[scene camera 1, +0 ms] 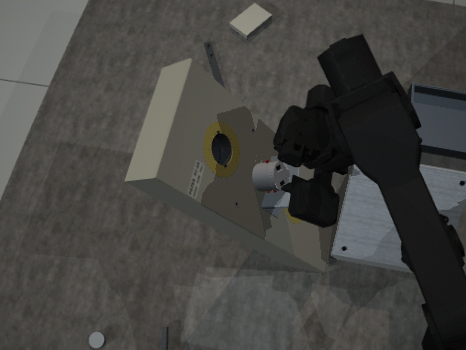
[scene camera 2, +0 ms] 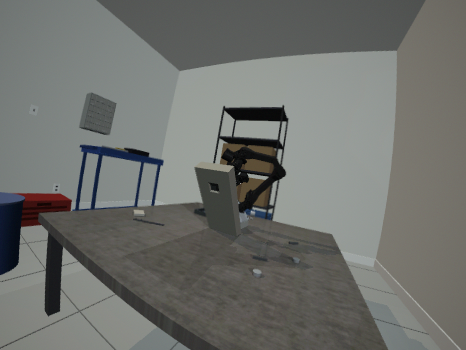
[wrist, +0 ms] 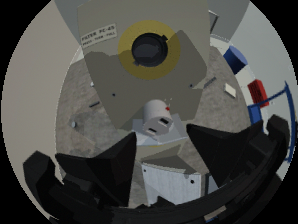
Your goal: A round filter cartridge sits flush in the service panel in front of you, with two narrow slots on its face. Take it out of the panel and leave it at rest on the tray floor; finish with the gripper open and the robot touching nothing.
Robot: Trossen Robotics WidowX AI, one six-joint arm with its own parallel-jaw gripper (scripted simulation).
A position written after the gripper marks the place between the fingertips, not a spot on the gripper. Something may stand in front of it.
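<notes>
The gripper (scene camera 1: 287, 169), which you also get in the wrist view (wrist: 161, 131), is open and holding nothing. There's a beige service panel (scene camera 1: 198, 146), visible in scene camera 2 (scene camera 2: 217, 183) and in the wrist view (wrist: 133, 59) too. As for the round filter cartridge (scene camera 1: 270, 176), scene camera 2 does not show it, since it's hidden by the beige service panel.
</notes>
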